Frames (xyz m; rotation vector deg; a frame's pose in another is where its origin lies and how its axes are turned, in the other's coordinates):
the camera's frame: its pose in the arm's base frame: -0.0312 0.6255 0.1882 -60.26 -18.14 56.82
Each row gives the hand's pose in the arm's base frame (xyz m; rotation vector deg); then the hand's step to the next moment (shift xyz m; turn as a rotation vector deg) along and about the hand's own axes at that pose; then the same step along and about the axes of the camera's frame.
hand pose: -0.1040 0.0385 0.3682 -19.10 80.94 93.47
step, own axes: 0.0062 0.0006 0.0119 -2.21 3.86 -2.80
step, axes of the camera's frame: 0.0111 0.0019 0.0073 -4.76 -1.62 1.53
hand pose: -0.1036 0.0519 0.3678 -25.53 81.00 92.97
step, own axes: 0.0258 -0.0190 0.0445 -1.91 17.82 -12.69
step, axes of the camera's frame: 0.0520 0.0143 0.0101 -20.15 0.43 8.71
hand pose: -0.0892 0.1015 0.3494 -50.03 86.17 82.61
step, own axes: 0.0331 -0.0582 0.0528 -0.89 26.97 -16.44
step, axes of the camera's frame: 0.0767 0.0256 -0.0270 -28.05 2.75 14.29
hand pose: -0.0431 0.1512 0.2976 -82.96 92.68 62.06
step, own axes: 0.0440 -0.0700 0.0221 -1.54 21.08 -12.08
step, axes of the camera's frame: 0.0479 0.0153 -0.0693 -21.13 1.87 11.94
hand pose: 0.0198 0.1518 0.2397 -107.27 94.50 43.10
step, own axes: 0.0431 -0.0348 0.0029 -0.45 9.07 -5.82
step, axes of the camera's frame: 0.0089 0.0029 -0.0547 -9.60 0.45 4.90
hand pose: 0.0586 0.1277 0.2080 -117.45 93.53 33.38
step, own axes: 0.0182 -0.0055 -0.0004 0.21 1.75 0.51
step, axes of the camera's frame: -0.0036 0.0016 -0.0186 -0.95 1.44 0.63
